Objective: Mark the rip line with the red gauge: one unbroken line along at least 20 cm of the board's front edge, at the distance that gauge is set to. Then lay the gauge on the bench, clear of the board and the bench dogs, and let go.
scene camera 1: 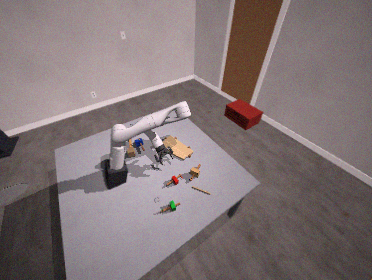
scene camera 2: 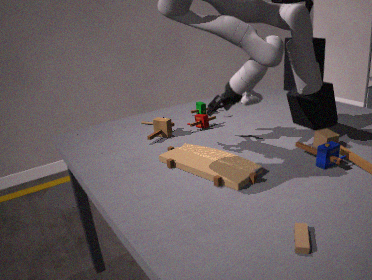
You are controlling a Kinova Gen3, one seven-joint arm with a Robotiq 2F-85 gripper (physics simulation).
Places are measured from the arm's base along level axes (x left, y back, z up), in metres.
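Pixels of known places: gripper, fingertip midpoint: [scene camera 1: 168,162] [scene camera 2: 216,111]; arm's base, link origin: [scene camera 1: 116,165] [scene camera 2: 309,88].
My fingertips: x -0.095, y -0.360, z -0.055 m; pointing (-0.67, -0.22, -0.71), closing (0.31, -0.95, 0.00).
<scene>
For each thing: its top centre in the pictures, then the offset to it from my fingertips. Level surfaces: height alone.
- red gauge, top centre: [scene camera 2: 201,114] [scene camera 1: 174,178] dy +0.003, dx -0.128, dz -0.043 m
- bench, surface height: dz -0.099 m
- pale wooden board, top centre: [scene camera 2: 210,159] [scene camera 1: 176,146] dy -0.135, dx +0.190, dz -0.079 m
- green gauge, top centre: [scene camera 2: 204,102] [scene camera 1: 170,205] dy +0.103, dx -0.296, dz -0.046 m
- plain wooden gauge, top centre: [scene camera 2: 161,119] [scene camera 1: 195,168] dy -0.170, dx -0.125, dz -0.032 m
- thin stick, top centre: [scene camera 1: 201,189] dy -0.146, dx -0.271, dz -0.088 m
- blue gauge, top centre: [scene camera 2: 320,140] [scene camera 1: 139,142] dy +0.159, dx +0.346, dz -0.031 m
- small wooden block, top centre: [scene camera 2: 301,234] dy -0.145, dx +0.587, dz -0.084 m
The red gauge [scene camera 1: 175,180] [scene camera 2: 202,121] rests on the bench [scene camera 1: 100,220] [scene camera 2: 130,210], apart from the board, with its brown stem through the red block. The pale wooden board [scene camera 1: 178,148] [scene camera 2: 192,160] lies flat with small brown bench dogs [scene camera 2: 217,180] at its edges. A shadow covers its right part in the scene camera 2 view, and no marked line can be made out. My gripper [scene camera 1: 163,159] [scene camera 2: 210,107] is open and empty, tilted low above the bench between the robot's base and the board, near the red gauge but apart from it.
A green gauge [scene camera 1: 173,205] [scene camera 2: 201,107], a plain wooden gauge [scene camera 1: 195,172] [scene camera 2: 162,127] and a thin stick [scene camera 1: 201,190] lie around the red gauge. A blue gauge [scene camera 1: 139,143] [scene camera 2: 328,155] lies beside a wooden tool [scene camera 1: 131,151] [scene camera 2: 326,137]. A small wooden block [scene camera 2: 302,238] lies nearer that camera.
</scene>
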